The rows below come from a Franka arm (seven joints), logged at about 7 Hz.
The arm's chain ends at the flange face. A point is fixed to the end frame.
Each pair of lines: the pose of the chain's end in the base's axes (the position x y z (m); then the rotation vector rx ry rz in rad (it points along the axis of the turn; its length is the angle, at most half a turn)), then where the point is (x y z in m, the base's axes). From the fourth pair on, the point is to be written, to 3 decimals.
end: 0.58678 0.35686 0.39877 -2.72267 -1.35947 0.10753
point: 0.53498 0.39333 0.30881
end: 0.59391 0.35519 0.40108 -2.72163 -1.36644 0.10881
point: 0.54198 0.39124 0.31103
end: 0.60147 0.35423 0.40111 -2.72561 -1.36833 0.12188
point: 0.54904 0.38952 0.31104
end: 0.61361 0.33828 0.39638 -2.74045 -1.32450 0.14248
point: 0.561 0.375 0.307
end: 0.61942 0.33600 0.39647 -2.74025 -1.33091 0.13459
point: 0.567 0.372 0.307
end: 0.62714 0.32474 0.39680 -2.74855 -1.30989 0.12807
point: 0.576 0.362 0.307
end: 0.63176 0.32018 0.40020 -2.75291 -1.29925 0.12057
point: 0.581 0.358 0.310
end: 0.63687 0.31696 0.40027 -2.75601 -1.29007 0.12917
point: 0.586 0.355 0.311
